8 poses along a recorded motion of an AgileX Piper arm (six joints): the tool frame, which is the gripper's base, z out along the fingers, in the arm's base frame.
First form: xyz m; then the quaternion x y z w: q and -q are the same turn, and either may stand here.
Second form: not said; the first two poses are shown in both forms.
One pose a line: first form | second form
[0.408 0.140 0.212 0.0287 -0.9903 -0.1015 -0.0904] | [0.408 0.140 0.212 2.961 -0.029 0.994 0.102]
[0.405 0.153 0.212 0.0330 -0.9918 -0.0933 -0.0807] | [0.405 0.153 0.212 2.980 -0.033 0.995 0.094]
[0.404 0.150 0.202 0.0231 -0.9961 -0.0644 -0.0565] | [0.404 0.150 0.202 3.029 -0.023 0.998 0.065]
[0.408 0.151 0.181 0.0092 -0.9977 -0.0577 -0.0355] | [0.408 0.151 0.181 3.071 -0.009 0.998 0.058]
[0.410 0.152 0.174 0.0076 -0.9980 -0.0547 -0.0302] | [0.410 0.152 0.174 3.081 -0.008 0.998 0.055]
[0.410 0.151 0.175 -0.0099 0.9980 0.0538 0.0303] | [0.410 0.151 0.175 3.081 -0.010 0.999 0.054]
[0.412 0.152 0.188 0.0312 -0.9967 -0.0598 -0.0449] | [0.412 0.152 0.188 3.052 -0.031 0.998 0.060]
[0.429 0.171 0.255 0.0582 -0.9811 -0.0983 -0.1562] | [0.429 0.171 0.255 2.828 -0.059 0.993 0.100]
